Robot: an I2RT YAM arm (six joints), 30 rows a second.
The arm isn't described. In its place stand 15 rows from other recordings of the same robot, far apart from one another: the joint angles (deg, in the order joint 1, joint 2, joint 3, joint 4, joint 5, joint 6), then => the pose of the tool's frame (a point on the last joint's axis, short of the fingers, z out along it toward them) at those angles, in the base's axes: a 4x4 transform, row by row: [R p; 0 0 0 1], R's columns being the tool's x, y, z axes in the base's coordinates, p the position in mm.
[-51.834, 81.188, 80.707, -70.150, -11.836, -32.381] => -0.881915 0.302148 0.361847 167.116; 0.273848 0.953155 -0.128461 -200.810; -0.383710 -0.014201 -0.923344 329.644; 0 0 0 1
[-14.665, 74.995, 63.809, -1.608, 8.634, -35.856] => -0.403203 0.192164 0.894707 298.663; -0.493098 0.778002 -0.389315 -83.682; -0.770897 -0.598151 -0.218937 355.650; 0 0 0 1
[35.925, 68.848, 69.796, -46.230, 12.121, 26.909] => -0.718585 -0.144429 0.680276 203.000; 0.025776 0.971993 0.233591 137.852; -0.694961 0.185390 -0.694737 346.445; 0 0 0 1
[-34.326, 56.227, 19.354, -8.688, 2.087, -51.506] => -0.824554 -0.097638 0.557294 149.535; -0.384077 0.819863 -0.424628 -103.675; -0.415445 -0.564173 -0.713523 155.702; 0 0 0 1
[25.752, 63.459, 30.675, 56.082, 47.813, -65.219] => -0.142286 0.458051 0.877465 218.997; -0.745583 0.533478 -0.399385 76.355; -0.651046 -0.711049 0.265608 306.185; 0 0 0 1
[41.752, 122.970, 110.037, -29.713, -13.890, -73.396] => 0.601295 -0.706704 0.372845 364.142; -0.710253 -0.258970 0.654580 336.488; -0.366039 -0.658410 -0.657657 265.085; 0 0 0 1
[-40.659, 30.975, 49.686, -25.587, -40.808, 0.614] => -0.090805 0.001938 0.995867 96.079; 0.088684 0.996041 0.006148 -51.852; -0.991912 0.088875 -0.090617 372.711; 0 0 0 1
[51.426, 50.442, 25.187, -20.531, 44.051, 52.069] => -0.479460 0.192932 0.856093 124.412; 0.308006 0.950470 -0.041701 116.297; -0.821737 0.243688 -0.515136 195.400; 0 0 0 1
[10.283, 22.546, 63.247, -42.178, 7.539, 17.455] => -0.038567 -0.038103 0.998529 32.363; 0.295221 0.954232 0.047815 1.125; -0.954650 0.296631 -0.025553 417.163; 0 0 0 1
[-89.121, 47.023, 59.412, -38.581, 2.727, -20.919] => -0.363160 0.931113 -0.033822 0.834; 0.422009 0.132016 -0.896928 -164.767; -0.830676 -0.340002 -0.440881 369.461; 0 0 0 1
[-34.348, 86.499, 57.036, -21.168, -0.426, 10.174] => -0.529264 0.664241 0.527885 261.233; 0.575628 0.738194 -0.351742 -178.201; -0.623323 0.117701 -0.773056 224.015; 0 0 0 1
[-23.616, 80.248, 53.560, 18.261, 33.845, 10.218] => 0.016424 0.848053 0.529657 288.535; 0.153620 0.521299 -0.839433 -147.793; -0.987993 0.095153 -0.121716 302.080; 0 0 0 1
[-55.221, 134.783, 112.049, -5.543, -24.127, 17.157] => -0.097645 0.599761 0.794199 325.053; 0.612579 0.665150 -0.426991 -442.544; -0.784355 0.444816 -0.432350 211.093; 0 0 0 1
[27.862, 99.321, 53.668, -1.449, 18.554, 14.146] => -0.689486 -0.085657 0.719216 314.955; -0.102408 0.994536 0.020273 153.680; -0.717022 -0.059675 -0.694491 161.818; 0 0 0 1
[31.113, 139.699, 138.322, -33.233, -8.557, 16.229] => -0.639013 -0.455378 0.619914 474.643; -0.062874 0.834151 0.547941 292.657; -0.766622 0.311165 -0.561665 276.326; 0 0 0 1
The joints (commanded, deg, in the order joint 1, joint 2, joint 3, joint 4, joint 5, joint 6), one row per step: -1.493 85.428 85.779 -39.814 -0.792 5.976; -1.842 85.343 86.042 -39.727 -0.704 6.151; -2.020 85.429 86.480 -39.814 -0.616 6.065; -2.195 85.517 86.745 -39.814 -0.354 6.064; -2.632 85.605 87.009 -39.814 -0.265 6.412; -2.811 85.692 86.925 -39.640 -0.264 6.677; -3.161 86.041 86.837 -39.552 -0.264 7.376; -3.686 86.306 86.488 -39.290 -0.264 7.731; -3.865 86.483 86.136 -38.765 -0.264 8.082; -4.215 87.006 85.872 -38.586 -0.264 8.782; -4.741 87.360 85.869 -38.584 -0.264 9.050; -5.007 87.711 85.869 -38.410 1.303 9.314; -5.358 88.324 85.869 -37.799 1.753 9.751
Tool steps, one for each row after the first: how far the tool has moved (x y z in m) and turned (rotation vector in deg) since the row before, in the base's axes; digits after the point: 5 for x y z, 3 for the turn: -0.00030 -0.00205 0.00210 0.067 -0.435 -0.528; 0.00029 -0.00108 0.00193 -0.131 -0.262 -0.192; 0.00037 -0.00118 0.00105 -0.171 -0.171 -0.379; 0.00031 -0.00258 0.00104 0.209 -0.183 -0.723; 0.00055 -0.00106 -0.00069 0.207 -0.012 -0.344; 0.00157 -0.00210 -0.00227 0.564 0.323 -0.786; 0.00128 -0.00313 -0.00306 0.297 0.337 -0.748; 0.00129 -0.00113 -0.00222 0.272 -0.012 -0.400; 0.00230 -0.00222 -0.00414 0.583 0.572 -0.794; 0.00129 -0.00321 -0.00198 0.233 0.339 -0.698; 0.00149 -0.00268 -0.00169 -0.791 0.243 -1.634; 0.00312 -0.00267 -0.00254 0.042 -0.013 -0.977
